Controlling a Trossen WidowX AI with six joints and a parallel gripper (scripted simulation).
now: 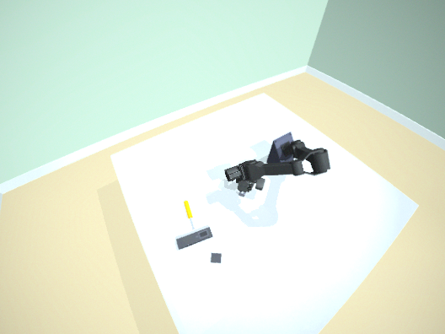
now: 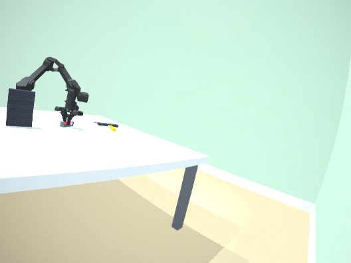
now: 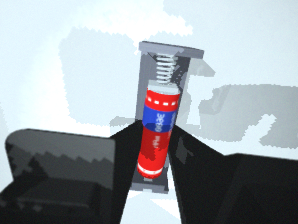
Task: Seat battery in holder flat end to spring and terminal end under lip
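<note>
Right now the battery is 1 cm above my gripper tip. Also, from my gripper tip: yellow-handled screwdriver 32 cm ahead, 4 cm to the right.
</note>
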